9 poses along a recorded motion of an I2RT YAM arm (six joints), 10 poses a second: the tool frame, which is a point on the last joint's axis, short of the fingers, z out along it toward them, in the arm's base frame.
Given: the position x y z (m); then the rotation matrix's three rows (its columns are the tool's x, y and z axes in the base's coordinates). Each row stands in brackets.
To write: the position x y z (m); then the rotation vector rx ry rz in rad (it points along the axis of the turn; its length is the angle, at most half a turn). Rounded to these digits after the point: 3 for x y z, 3 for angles.
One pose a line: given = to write
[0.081, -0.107, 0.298], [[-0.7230, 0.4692, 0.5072], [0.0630, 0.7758, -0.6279], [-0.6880, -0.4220, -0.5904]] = 0.081, -0.107, 0.298, 0.394, 2.287, -0.777
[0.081, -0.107, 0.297], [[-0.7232, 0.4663, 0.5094], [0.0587, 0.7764, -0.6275], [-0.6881, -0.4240, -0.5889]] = 0.081, -0.107, 0.297, 0.389, 2.286, -0.778
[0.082, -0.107, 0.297], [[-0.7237, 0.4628, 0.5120], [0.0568, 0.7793, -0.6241], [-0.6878, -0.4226, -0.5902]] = 0.082, -0.107, 0.297, 0.384, 2.288, -0.774
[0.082, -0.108, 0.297], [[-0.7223, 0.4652, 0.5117], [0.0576, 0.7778, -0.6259], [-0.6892, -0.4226, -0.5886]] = 0.082, -0.108, 0.297, 0.387, 2.285, -0.776
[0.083, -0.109, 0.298], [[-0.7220, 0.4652, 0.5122], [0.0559, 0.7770, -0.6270], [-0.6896, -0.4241, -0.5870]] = 0.083, -0.109, 0.298, 0.386, 2.284, -0.778
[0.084, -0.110, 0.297], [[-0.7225, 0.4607, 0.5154], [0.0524, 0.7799, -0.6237], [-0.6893, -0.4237, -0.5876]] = 0.084, -0.110, 0.297, 0.379, 2.285, -0.774
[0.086, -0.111, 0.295], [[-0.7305, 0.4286, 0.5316], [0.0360, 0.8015, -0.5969], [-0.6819, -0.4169, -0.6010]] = 0.086, -0.111, 0.295, 0.341, 2.300, -0.744
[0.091, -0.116, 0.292], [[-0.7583, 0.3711, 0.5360], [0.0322, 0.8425, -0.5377], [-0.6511, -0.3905, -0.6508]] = 0.091, -0.116, 0.292, 0.293, 2.359, -0.673
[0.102, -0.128, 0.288], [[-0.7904, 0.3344, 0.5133], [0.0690, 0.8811, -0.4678], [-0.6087, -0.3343, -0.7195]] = 0.102, -0.128, 0.288, 0.290, 2.438, -0.577
